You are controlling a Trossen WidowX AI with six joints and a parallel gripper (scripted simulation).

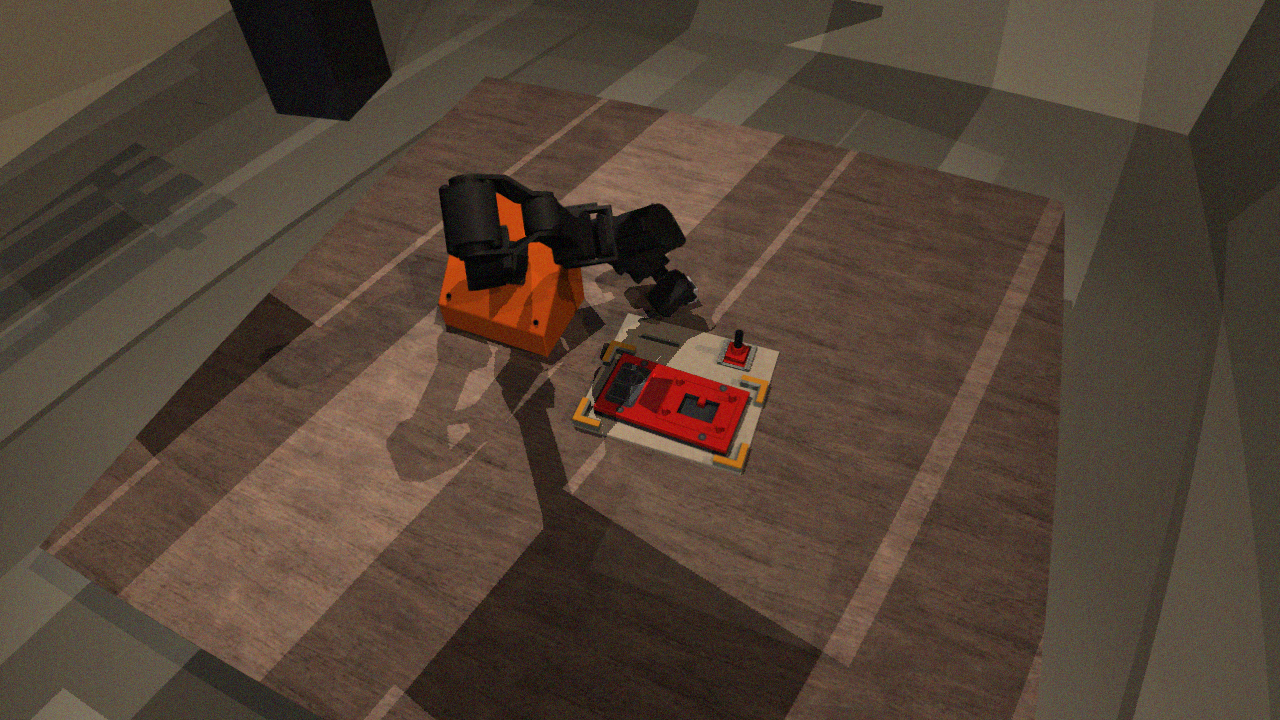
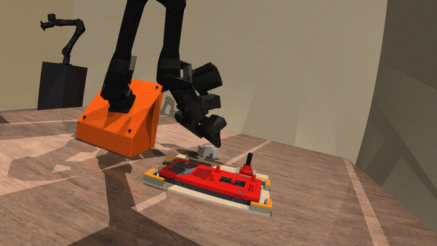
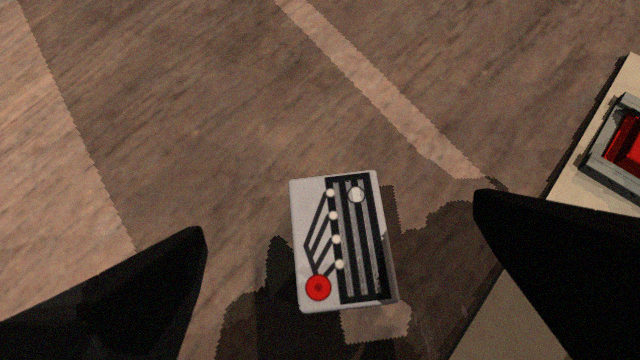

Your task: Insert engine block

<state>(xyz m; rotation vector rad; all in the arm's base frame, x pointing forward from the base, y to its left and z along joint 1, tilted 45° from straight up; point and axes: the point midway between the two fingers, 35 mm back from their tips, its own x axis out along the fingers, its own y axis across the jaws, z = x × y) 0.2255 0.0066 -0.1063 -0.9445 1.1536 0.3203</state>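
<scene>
Right now my gripper tip is 3 cm above the engine block. Round my gripper tip: black peg 11 cm ahead, 10 cm to the right, 1 cm below.
</scene>
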